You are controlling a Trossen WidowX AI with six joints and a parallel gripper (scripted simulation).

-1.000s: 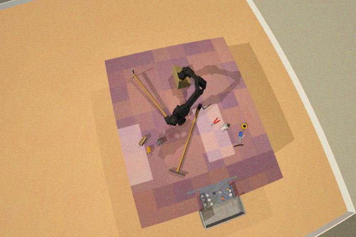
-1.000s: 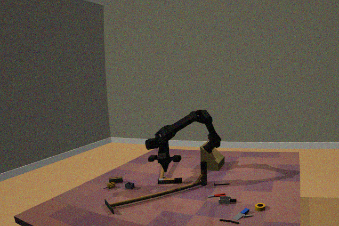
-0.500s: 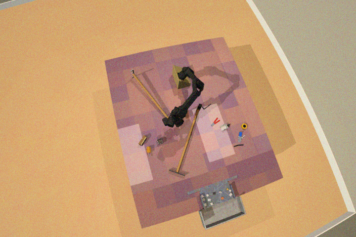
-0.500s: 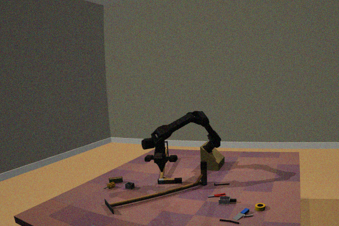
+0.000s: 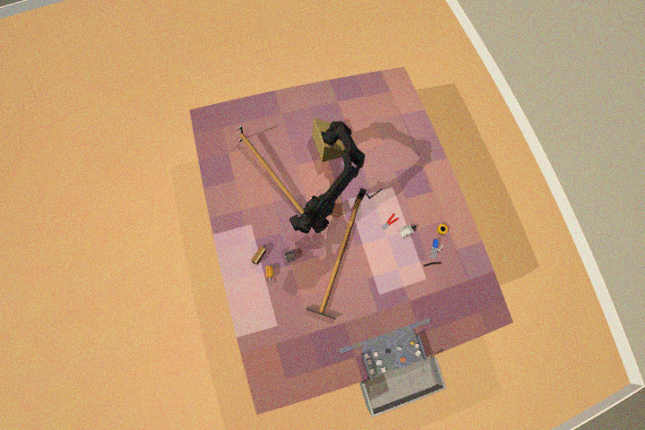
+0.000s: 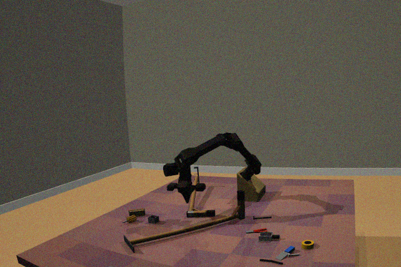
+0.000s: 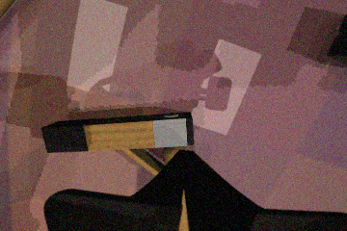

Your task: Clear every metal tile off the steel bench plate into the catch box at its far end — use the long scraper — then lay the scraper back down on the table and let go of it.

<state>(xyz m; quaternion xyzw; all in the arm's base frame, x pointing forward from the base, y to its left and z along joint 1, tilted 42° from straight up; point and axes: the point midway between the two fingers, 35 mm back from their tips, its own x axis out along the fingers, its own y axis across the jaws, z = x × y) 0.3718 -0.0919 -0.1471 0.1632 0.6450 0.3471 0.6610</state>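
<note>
My gripper tip is now 170 mm short of the long scraper, 110 mm to the right of it and 20 mm above it. The rest, counted from my gripper tip: grey box: 130 mm ahead, 130 mm to the right, 70 mm below; orange screwdriver: 190 mm ahead, 230 mm to the right, 60 mm below; wooden block: 90 mm ahead, 270 mm to the right, 60 mm below.
</note>
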